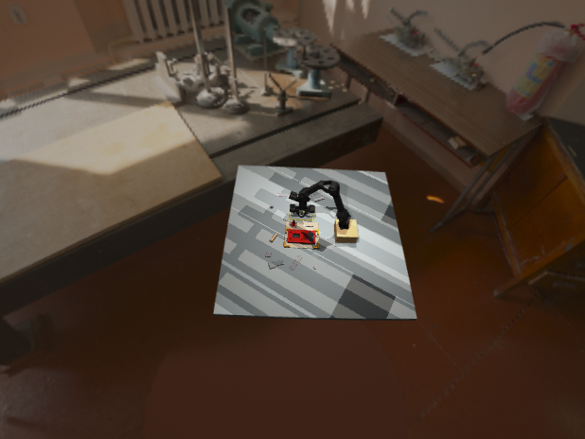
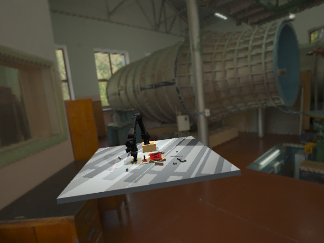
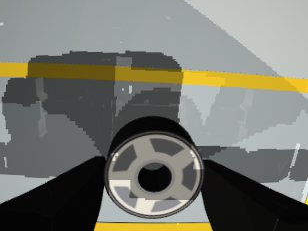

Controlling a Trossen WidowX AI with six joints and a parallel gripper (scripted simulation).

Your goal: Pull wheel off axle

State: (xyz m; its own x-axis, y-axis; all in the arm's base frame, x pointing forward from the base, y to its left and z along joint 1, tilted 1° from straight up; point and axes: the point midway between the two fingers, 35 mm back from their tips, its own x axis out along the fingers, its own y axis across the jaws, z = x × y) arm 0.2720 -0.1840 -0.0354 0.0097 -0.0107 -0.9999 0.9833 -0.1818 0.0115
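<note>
My gripper tip is now right at the wheel. From my gripper tip the other things lie so: axle (7 cm ahead, 8 cm to the left, 3 cm above).
</note>
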